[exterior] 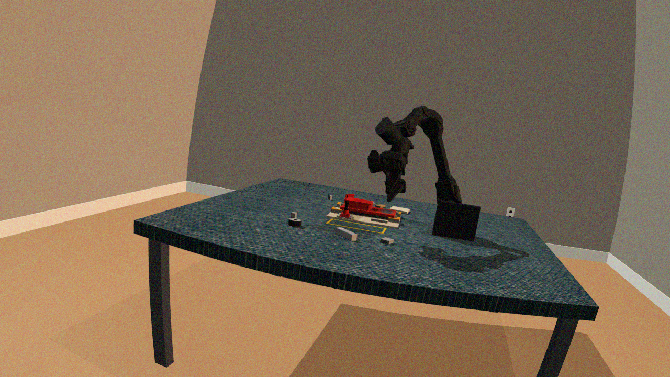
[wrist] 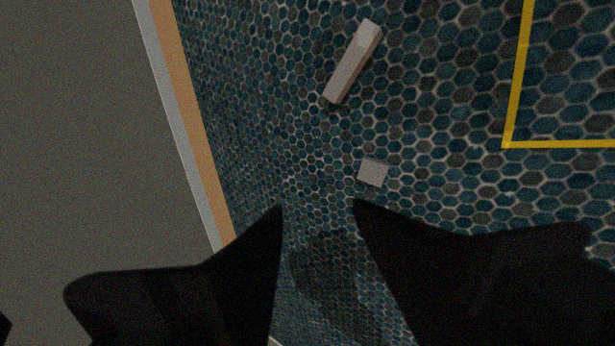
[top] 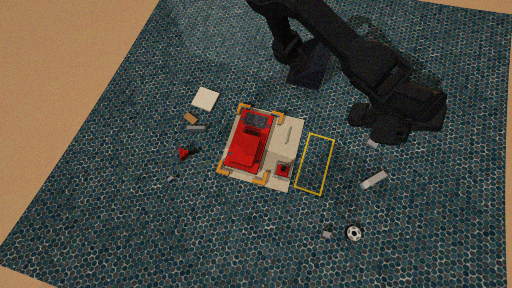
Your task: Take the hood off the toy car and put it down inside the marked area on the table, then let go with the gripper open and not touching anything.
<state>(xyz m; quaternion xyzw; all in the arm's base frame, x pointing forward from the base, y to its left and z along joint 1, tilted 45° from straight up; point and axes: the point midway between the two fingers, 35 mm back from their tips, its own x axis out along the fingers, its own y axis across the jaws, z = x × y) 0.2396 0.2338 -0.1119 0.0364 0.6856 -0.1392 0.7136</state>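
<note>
The red hood is 90 mm ahead of my gripper tip, 390 mm to the right of it and 90 mm below it.
</note>
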